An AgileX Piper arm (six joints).
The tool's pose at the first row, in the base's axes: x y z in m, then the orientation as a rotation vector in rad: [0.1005 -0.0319 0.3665 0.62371 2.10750 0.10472]
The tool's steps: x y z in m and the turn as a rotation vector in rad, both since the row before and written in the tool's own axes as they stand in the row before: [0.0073 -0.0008 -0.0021 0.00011 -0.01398 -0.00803]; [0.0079 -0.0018 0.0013 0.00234 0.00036 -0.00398]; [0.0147 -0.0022 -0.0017 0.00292 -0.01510 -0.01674]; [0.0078 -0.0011 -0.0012 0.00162 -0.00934 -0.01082]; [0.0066 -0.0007 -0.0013 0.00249 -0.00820 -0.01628]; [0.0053 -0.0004 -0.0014 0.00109 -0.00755 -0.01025]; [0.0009 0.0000 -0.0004 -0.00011 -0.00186 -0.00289]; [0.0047 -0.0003 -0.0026 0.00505 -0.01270 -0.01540]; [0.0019 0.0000 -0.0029 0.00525 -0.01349 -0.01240]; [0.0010 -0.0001 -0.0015 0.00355 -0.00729 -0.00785]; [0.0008 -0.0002 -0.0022 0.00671 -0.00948 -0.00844]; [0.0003 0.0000 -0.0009 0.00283 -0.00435 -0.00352]
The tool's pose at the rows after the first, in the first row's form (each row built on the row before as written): [0.0951 -0.0288 0.3620 0.61434 2.09637 0.09548]; [0.0919 -0.0269 0.3547 0.61157 2.09825 0.09090]; [0.0830 -0.0218 0.3438 0.59462 2.08890 0.07354]; [0.0781 -0.0191 0.3381 0.58355 2.08314 0.06278]; [0.0738 -0.0167 0.3335 0.56741 2.08004 0.04835]; [0.0702 -0.0146 0.3300 0.55677 2.07564 0.03909]; [0.0695 -0.0142 0.3295 0.55354 2.07460 0.03699]; [0.0652 -0.0121 0.3271 0.53954 2.06696 0.01922]; [0.0620 -0.0108 0.3271 0.52871 2.05766 0.00287]; [0.0603 -0.0102 0.3270 0.52212 2.05296 -0.00735]; [0.0581 -0.0096 0.3274 0.51666 2.04652 -0.02170]; [0.0572 -0.0093 0.3276 0.51436 2.04343 -0.02781]
